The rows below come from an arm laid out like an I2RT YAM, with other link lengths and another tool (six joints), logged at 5 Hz.
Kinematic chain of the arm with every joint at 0, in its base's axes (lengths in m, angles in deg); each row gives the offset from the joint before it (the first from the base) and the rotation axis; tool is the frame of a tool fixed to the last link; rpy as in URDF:
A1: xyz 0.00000 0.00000 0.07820 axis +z
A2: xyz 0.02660 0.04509 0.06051 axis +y
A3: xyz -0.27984 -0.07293 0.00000 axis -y
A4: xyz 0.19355 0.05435 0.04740 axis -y
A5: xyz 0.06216 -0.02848 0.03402 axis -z
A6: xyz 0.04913 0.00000 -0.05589 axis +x
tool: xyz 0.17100 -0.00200 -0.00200 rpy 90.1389 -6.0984 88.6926
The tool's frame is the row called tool.
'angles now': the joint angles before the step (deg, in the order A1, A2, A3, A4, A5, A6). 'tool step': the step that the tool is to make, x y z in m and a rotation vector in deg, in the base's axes. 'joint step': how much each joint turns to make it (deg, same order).
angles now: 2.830 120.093 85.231 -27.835 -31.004 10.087
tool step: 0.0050 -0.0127 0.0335 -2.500 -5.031 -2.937
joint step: -0.002 -6.200 -1.484 0.835 3.845 1.331
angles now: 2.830 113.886 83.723 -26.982 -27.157 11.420
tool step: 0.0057 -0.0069 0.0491 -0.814 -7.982 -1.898
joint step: 0.014 -7.361 -1.580 2.543 2.114 0.889
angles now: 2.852 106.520 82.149 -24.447 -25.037 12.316
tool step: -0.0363 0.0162 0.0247 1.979 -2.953 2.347
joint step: 1.572 -9.115 -8.000 2.274 -1.837 0.721
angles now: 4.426 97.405 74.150 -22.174 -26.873 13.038
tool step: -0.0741 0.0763 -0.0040 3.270 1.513 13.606
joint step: 10.114 -6.254 -9.195 1.933 -4.922 -0.115
